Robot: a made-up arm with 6 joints.
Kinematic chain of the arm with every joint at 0, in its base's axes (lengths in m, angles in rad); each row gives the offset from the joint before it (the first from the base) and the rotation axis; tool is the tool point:
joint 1: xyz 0 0 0.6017 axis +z
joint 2: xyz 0.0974 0 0 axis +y
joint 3: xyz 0 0 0.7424 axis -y
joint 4: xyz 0 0 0.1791 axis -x
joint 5: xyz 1.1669 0 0 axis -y
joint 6: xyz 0.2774 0 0 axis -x
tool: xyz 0 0 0
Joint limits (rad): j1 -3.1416..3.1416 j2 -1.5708..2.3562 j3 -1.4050..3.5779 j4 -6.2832..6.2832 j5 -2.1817..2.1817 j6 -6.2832..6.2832
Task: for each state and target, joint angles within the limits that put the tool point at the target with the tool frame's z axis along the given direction. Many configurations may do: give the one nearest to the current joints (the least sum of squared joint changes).
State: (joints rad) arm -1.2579 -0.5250 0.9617 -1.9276 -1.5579 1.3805
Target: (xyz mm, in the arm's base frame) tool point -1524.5 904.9 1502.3 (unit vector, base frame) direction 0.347 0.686 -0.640
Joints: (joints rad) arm -0.4379 -1.1627 1.4803 -0.8672 -0.9582 1.9813
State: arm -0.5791 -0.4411 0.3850 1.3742 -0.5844 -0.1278
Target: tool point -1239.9 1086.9 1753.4 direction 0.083 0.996 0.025
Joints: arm -0.7928 -1.3572 0.9079 1.2932 -0.4682 -0.2612
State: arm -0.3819 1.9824 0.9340 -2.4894 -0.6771 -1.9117
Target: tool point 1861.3 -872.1 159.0 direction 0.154 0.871 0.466
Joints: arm -0.4716 1.2977 0.5454 -2.8106 -0.8680 -2.2981
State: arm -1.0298 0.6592 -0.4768 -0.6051 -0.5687 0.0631
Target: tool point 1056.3 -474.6 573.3 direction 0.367 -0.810 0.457
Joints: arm -0.4642 -0.2241 -0.8555 -0.6528 -0.2922 0.0269
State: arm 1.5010 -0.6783 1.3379 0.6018 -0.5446 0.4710
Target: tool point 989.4 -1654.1 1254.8 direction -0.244 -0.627 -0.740
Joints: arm 2.0977 -0.9422 1.9682 0.3531 -0.2465 0.2130
